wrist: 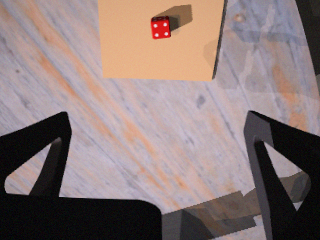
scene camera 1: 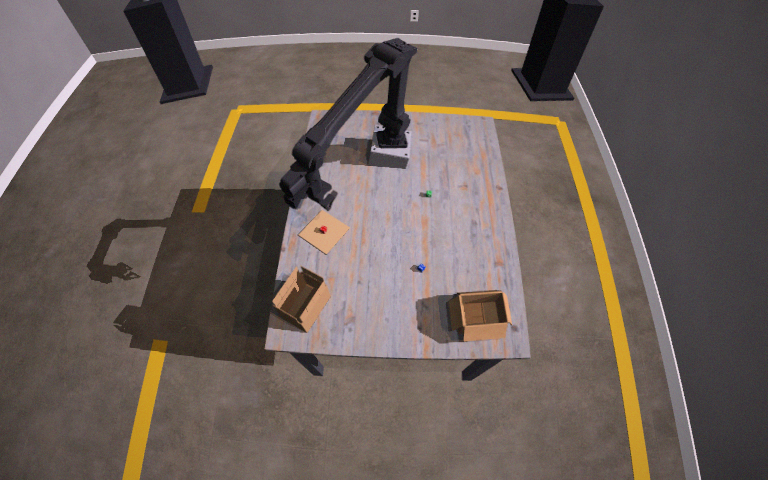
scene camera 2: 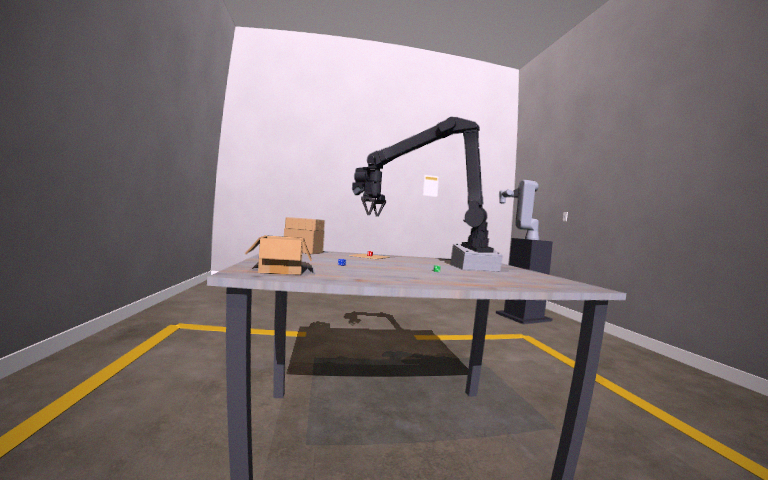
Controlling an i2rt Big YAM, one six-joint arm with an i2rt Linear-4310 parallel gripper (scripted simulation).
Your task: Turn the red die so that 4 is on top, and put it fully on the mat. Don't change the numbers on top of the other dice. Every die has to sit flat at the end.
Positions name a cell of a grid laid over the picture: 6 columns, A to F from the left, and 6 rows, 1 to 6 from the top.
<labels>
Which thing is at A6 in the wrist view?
My gripper.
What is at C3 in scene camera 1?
A mat.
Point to a cardboard box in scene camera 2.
C3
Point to a cardboard box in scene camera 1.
C4
</labels>
